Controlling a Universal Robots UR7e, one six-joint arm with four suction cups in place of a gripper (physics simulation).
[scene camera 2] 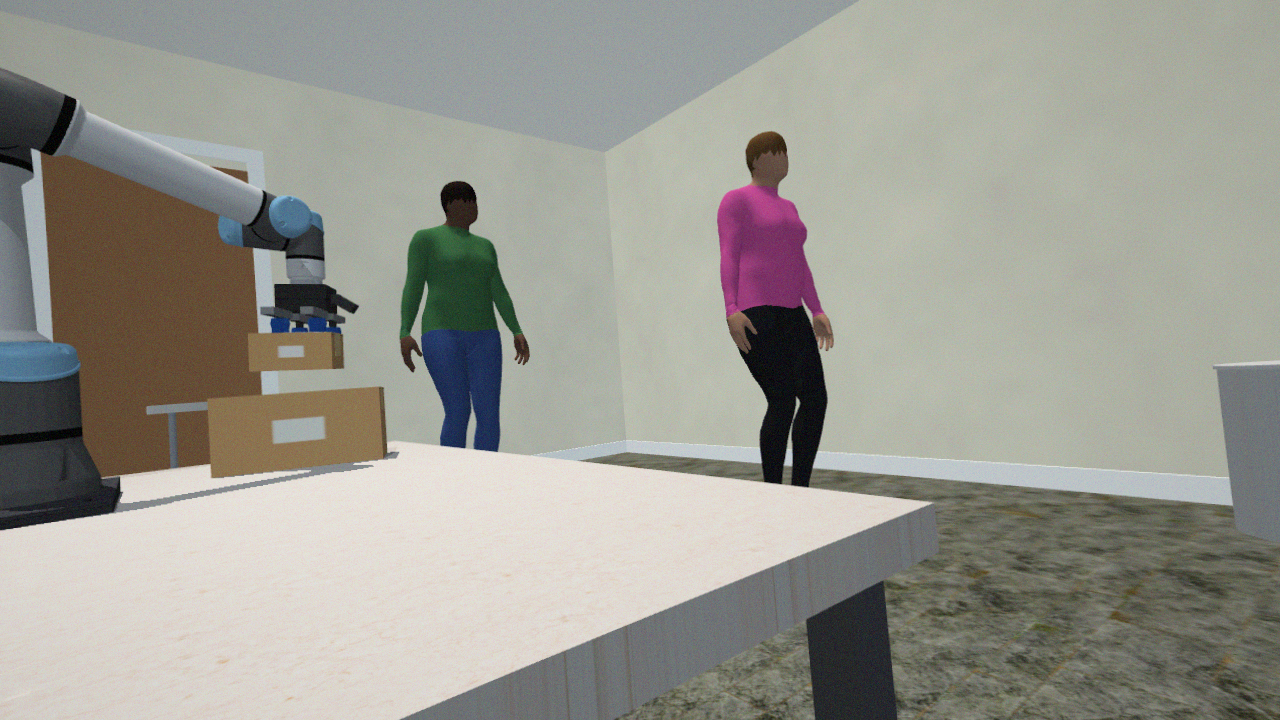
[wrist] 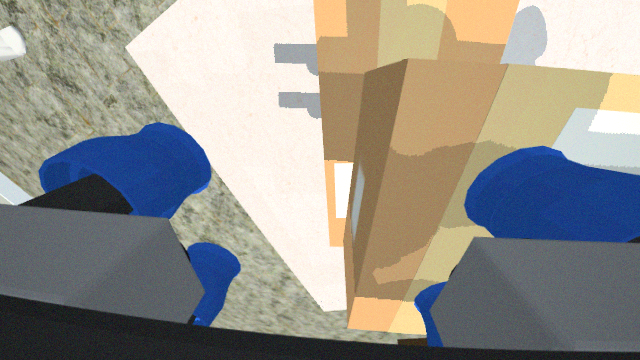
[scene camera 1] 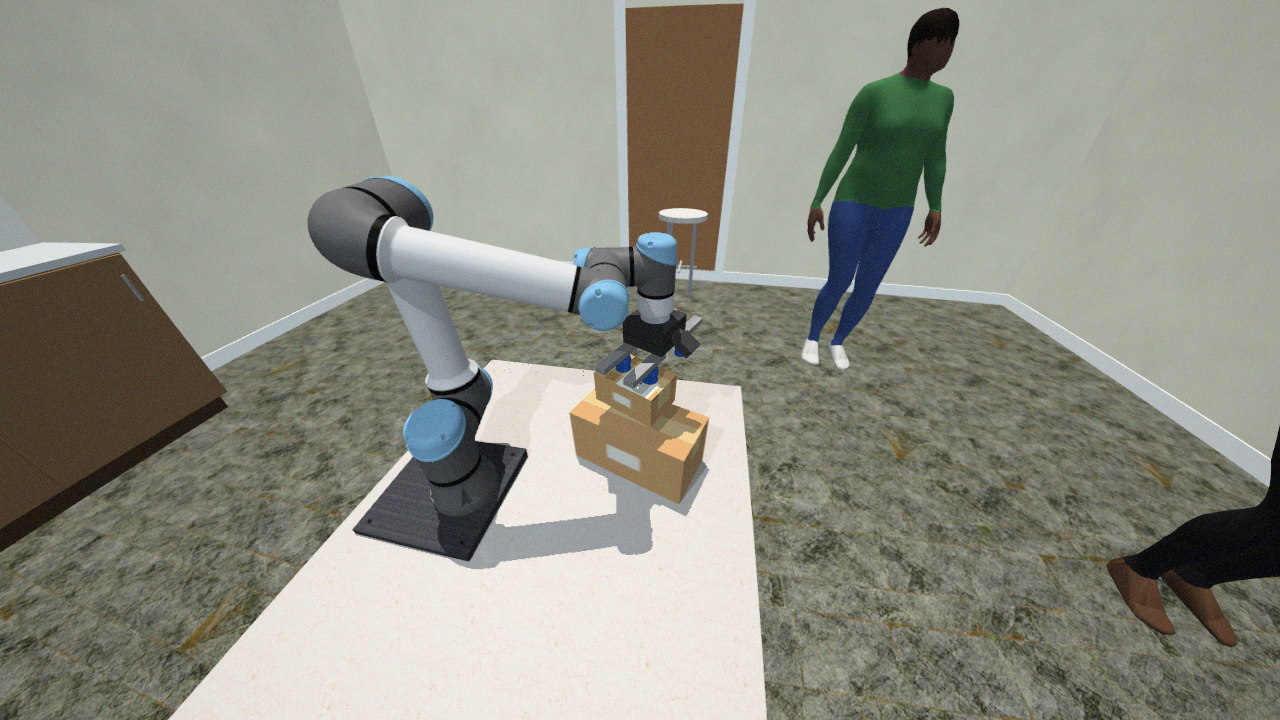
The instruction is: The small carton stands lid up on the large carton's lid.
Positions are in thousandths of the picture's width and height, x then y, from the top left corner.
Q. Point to a small carton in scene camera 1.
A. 504, 560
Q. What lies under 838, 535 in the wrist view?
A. The suction head.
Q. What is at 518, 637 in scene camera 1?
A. A large carton.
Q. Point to a small carton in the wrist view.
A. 668, 357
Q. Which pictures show the small carton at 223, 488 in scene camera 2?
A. Scene camera 2, the wrist view and scene camera 1: all of them.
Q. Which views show the large carton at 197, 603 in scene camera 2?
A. Scene camera 2, the wrist view and scene camera 1: all of them.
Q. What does the suction head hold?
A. A small carton.
